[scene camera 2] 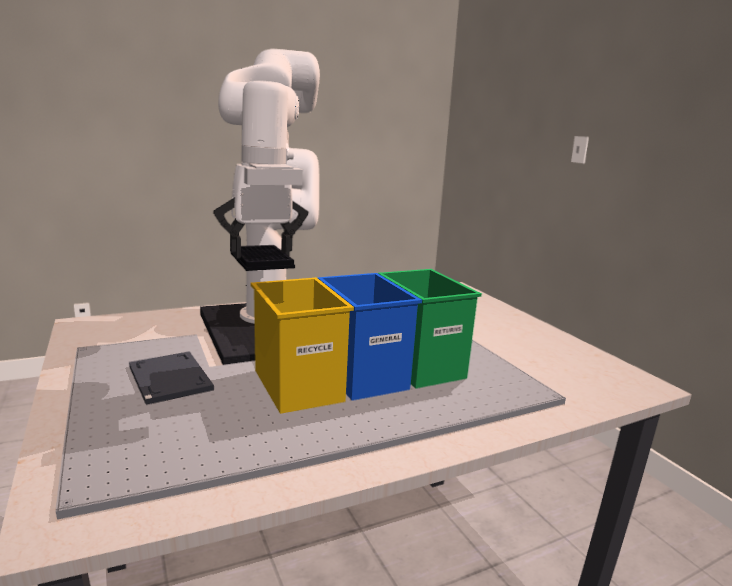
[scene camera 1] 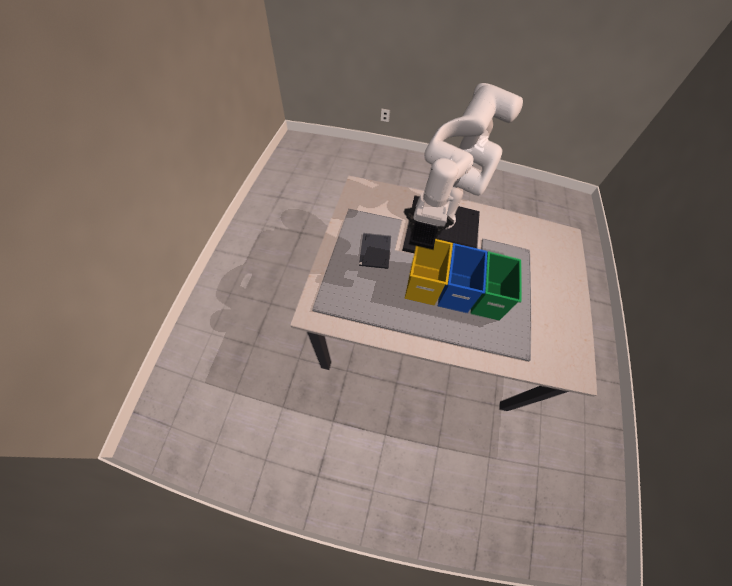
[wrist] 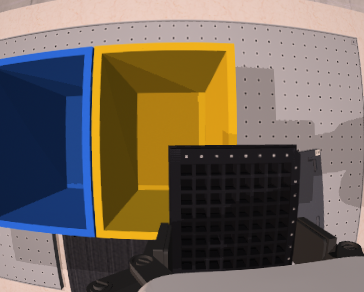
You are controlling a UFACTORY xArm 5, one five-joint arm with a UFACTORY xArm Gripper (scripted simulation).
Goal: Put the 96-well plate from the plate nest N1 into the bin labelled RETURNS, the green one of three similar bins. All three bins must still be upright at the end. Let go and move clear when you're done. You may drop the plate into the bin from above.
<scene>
In view: the gripper (scene camera 2: 261, 256), a 96-well plate (scene camera 2: 262, 257), a yellow recycle bin (scene camera 2: 301, 358), a green returns bin (scene camera 2: 445, 320), a blue general bin (scene camera 2: 382, 327) and a plate nest N1 (scene camera 2: 175, 377).
The 96-well plate is seen too in the wrist view (wrist: 206, 178). The yellow recycle bin shows as well in scene camera 1 (scene camera 1: 434, 264) and in the wrist view (wrist: 147, 96). The green returns bin is seen too in scene camera 1 (scene camera 1: 503, 274).
</scene>
